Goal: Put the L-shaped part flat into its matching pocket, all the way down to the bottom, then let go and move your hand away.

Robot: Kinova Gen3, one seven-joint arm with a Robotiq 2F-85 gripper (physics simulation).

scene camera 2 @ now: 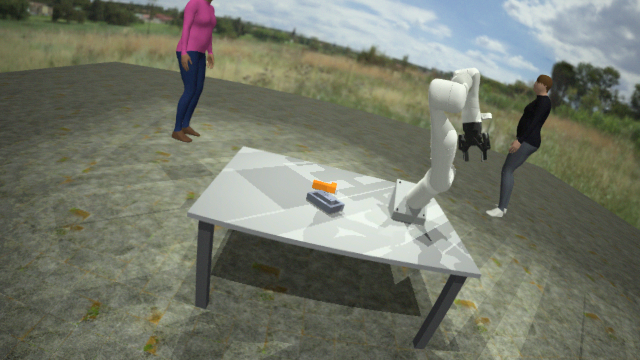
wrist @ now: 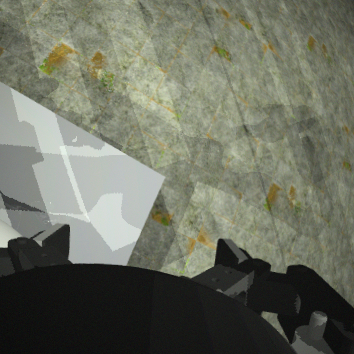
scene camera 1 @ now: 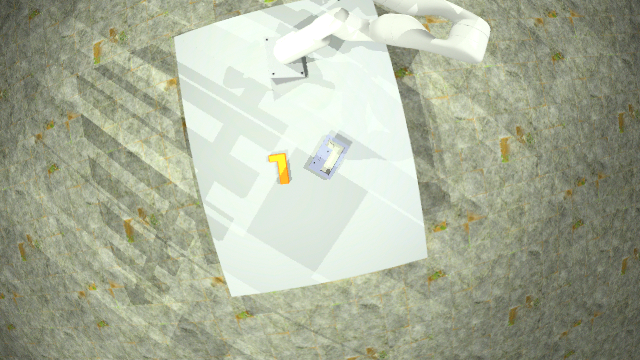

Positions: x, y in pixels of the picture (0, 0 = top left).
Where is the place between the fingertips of the gripper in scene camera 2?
474, 161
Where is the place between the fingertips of the gripper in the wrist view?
At 142, 248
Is the gripper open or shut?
Open.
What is the gripper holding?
Nothing.
